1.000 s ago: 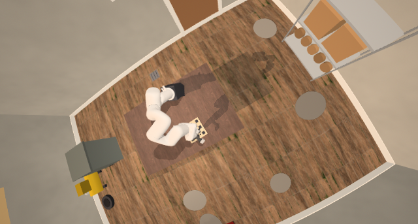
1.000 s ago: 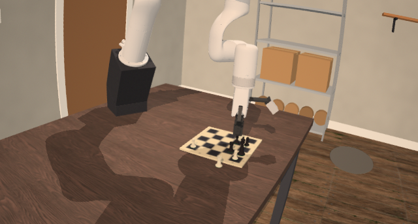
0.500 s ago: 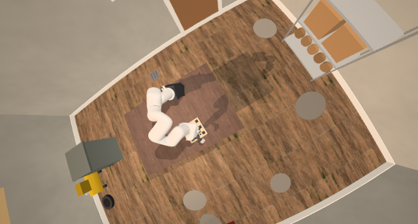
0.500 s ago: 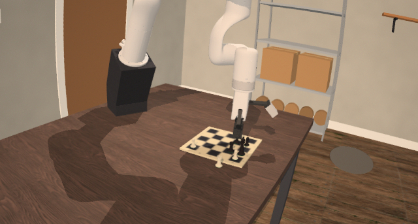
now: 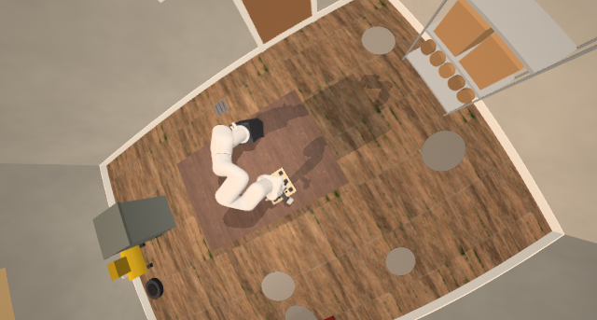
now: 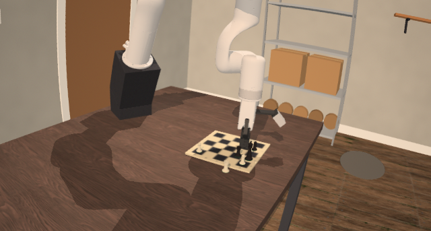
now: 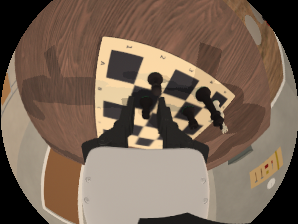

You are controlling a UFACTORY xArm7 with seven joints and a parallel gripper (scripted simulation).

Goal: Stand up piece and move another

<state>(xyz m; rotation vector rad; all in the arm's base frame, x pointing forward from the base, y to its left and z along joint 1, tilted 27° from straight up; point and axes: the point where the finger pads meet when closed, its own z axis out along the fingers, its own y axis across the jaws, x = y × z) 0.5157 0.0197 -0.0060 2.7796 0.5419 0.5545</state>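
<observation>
My hand is 4 cm to the left of the chessboard, 3 cm past it and 3 cm above it.
</observation>
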